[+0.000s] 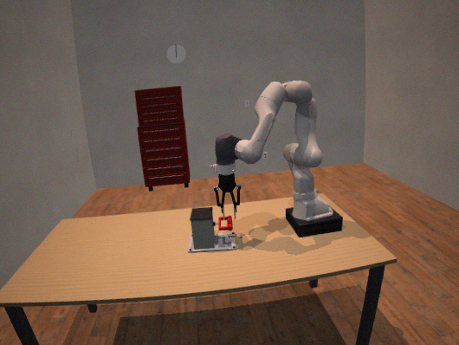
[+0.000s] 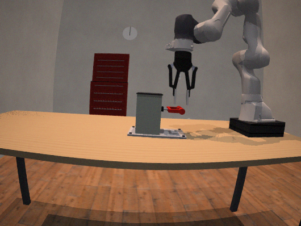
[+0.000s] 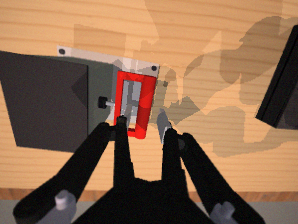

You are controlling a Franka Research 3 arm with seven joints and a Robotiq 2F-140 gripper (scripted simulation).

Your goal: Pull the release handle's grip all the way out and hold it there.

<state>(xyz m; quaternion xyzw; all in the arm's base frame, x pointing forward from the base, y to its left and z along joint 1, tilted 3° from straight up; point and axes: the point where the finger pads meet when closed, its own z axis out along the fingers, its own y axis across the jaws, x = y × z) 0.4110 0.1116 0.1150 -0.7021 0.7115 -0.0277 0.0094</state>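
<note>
The base plate is 10 cm ahead of my hand and 16 cm below it.
</note>
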